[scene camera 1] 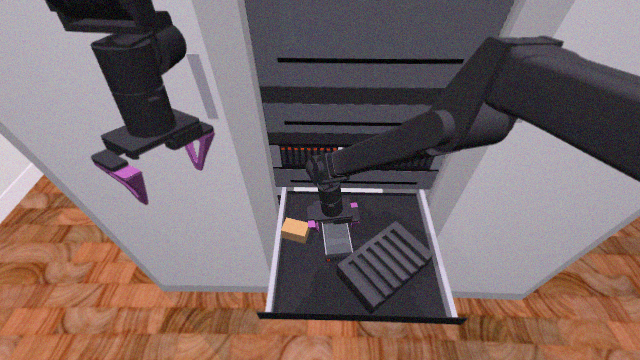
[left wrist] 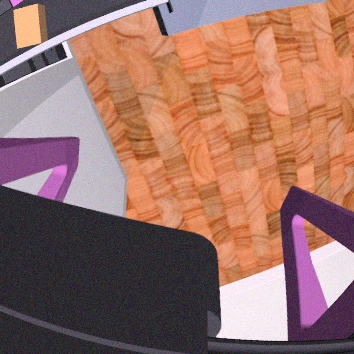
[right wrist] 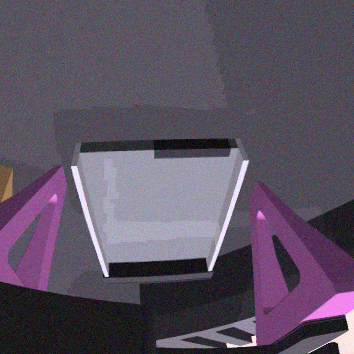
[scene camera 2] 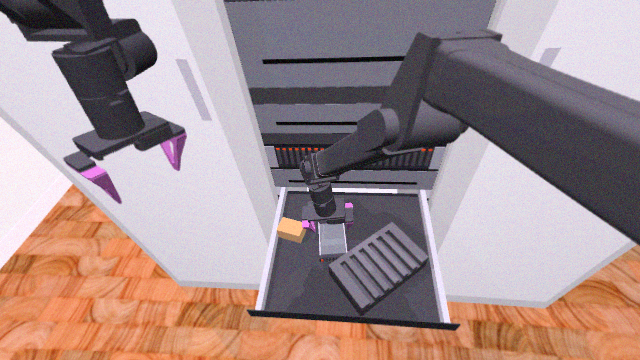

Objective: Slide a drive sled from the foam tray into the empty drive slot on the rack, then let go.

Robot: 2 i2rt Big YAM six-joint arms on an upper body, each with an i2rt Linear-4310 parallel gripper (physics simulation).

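Places are measured from the left arm's base along level axes (x ahead, y left, z up), in metres.
Where they show: left gripper, fingertip midpoint: [scene camera 1: 173, 185] [left wrist: 185, 174] [scene camera 2: 150, 184]; right gripper, fingertip midpoint: [scene camera 1: 335, 229] [right wrist: 158, 182] [scene camera 2: 331, 229].
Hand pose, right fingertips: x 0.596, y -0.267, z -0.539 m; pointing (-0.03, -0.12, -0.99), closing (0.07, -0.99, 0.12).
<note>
After its pixels a point has its place.
The grey drive sled [scene camera 1: 337, 241] {x 0.555, y -0.273, z -0.538 m} [scene camera 2: 332, 241] {x 0.556, y -0.272, z -0.538 m} [right wrist: 160, 200] {x 0.583, y -0.269, z -0.538 m} lies flat in the pulled-out drawer, its red-marked end toward the drawer front. My right gripper [scene camera 1: 335, 226] {x 0.596, y -0.267, z -0.539 m} [scene camera 2: 331, 228] {x 0.596, y -0.267, z -0.539 m} [right wrist: 158, 182] {x 0.596, y -0.267, z -0.539 m} is open over the sled's rear part, with a gap between each finger and the sled's sides. The dark foam tray [scene camera 1: 422, 246] {x 0.519, y -0.493, z -0.491 m} [scene camera 2: 418, 250] {x 0.513, y -0.494, z -0.490 m} with its slots lies askew beside the sled. The rack's drive row [scene camera 1: 305, 157] {x 0.726, y -0.178, z -0.374 m} [scene camera 2: 300, 159] {x 0.728, y -0.176, z -0.383 m} is partly behind my right arm; a pale strip shows beside the arm, the empty slot's mouth is hidden. My left gripper [scene camera 1: 173, 185] {x 0.413, y -0.001, z -0.130 m} [scene camera 2: 149, 186] {x 0.413, y -0.001, z -0.130 m} [left wrist: 185, 174] {x 0.413, y -0.001, z -0.130 m} is open and empty, high at the left.
An orange block [scene camera 1: 295, 230] {x 0.569, y -0.154, z -0.506 m} [scene camera 2: 291, 230] {x 0.567, y -0.156, z -0.506 m} [left wrist: 29, 25] {x 0.576, y -0.150, z -0.506 m} [right wrist: 6, 185] {x 0.593, y -0.192, z -0.534 m} lies near the drawer's left wall, close to my right gripper's left-hand finger. The drawer [scene camera 1: 360, 318] {x 0.348, y -0.323, z -0.531 m} [scene camera 2: 352, 320] {x 0.348, y -0.330, z -0.534 m} has raised side walls. Pale cabinet panels flank the rack on both sides.
</note>
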